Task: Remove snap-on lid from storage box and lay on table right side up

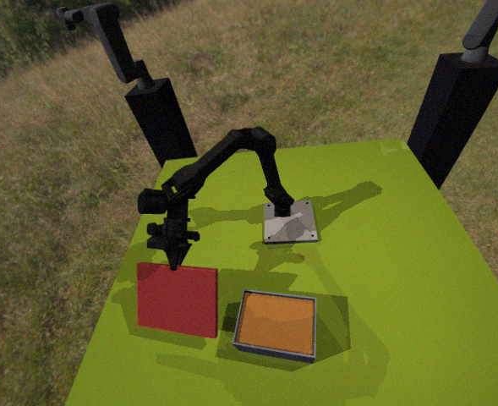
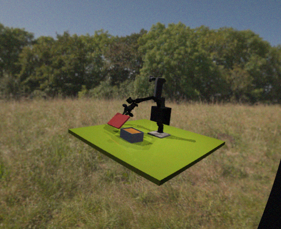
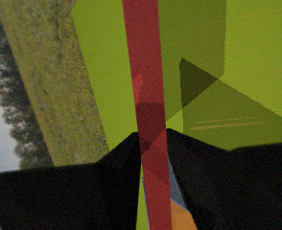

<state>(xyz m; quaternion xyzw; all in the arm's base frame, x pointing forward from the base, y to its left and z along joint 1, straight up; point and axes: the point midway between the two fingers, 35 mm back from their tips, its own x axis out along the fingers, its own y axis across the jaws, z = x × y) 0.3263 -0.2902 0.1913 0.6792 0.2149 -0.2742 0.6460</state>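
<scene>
Now: the red lid 7 cm ahead of my gripper tip and 5 cm below it. Also, from my gripper tip: blue-grey storage box 28 cm to the left, 14 cm below, 9 cm ahead.
</scene>
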